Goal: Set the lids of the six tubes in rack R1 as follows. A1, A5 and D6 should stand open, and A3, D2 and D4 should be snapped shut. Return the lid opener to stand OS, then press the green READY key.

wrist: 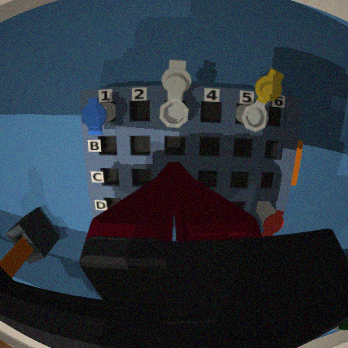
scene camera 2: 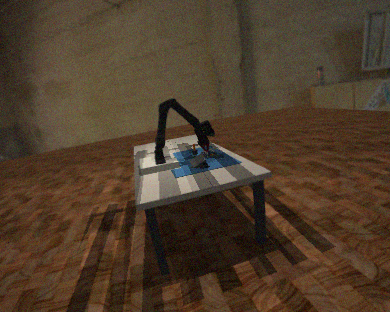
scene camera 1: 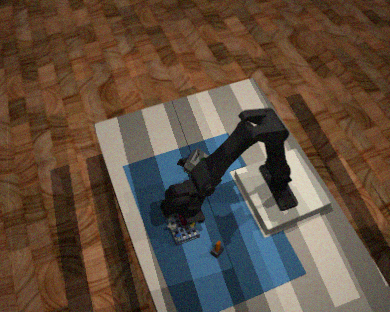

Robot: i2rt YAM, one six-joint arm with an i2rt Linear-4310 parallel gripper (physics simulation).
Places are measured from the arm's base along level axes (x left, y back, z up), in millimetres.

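Pixels of known places: gripper, between the fingertips: [wrist: 173, 171] [scene camera 1: 183, 224]; arm's base, origin of its link: [scene camera 2: 160, 159] [scene camera 1: 278, 185].
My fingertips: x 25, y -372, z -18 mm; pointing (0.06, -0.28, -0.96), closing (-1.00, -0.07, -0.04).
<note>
For each thing: its middle in the pictures, then the offset to it from my fingertips. Level surfaces: height alone.
- Rack R1, middle of its body: [wrist: 198, 153] [scene camera 1: 179, 222] [scene camera 2: 209, 152] dx -13, dy -12, dz +0 mm
- wrist view A1's blue lid, middle of its body: [wrist: 93, 114] dx +40, dy -33, dz +20 mm
- A3's white lid, middle of its body: [wrist: 175, 82] dx +1, dy -49, dz +25 mm
- A5's yellow lid, middle of its body: [wrist: 268, 90] dx -40, dy -51, dz +25 mm
- D6's red lid, middle of its body: [wrist: 273, 223] dx -59, dy +20, dz +20 mm
- orange-handled lid opener, middle of its body: [wrist: 15, 254] [scene camera 1: 217, 247] dx +124, dy +77, dz +18 mm
- grey key box, middle of its body: [scene camera 1: 198, 162] [scene camera 2: 197, 160] dx -220, dy +129, dz +14 mm
- mat, height of its surface: dz -28 mm
Rack R1 [scene camera 1: 186, 240] [wrist: 157, 129] stands on the blue mat. In the wrist view A1's blue lid [wrist: 94, 116] looks closed. A3's white lid [wrist: 176, 80] and A5's yellow lid [wrist: 269, 86] are folded back, open. D6's red lid [wrist: 273, 223] looks closed. D2 and D4 are hidden by the fingers. My gripper [scene camera 1: 183, 220] [scene camera 2: 206, 148] [wrist: 173, 171] is shut and empty, its dark red fingers over the front half of the rack. The orange-handled lid opener [scene camera 1: 218, 245] [wrist: 16, 256] stands in its dark stand OS [scene camera 1: 216, 253] [wrist: 41, 231].
A grey key box [scene camera 1: 195, 159] [scene camera 2: 198, 160] stands on the mat [scene camera 1: 145, 175], on the other side of the rack from the stand. A bit of green [wrist: 344, 325] shows at the wrist view's right edge. The arm's white base slab [scene camera 1: 250, 205] is on the striped table.
</note>
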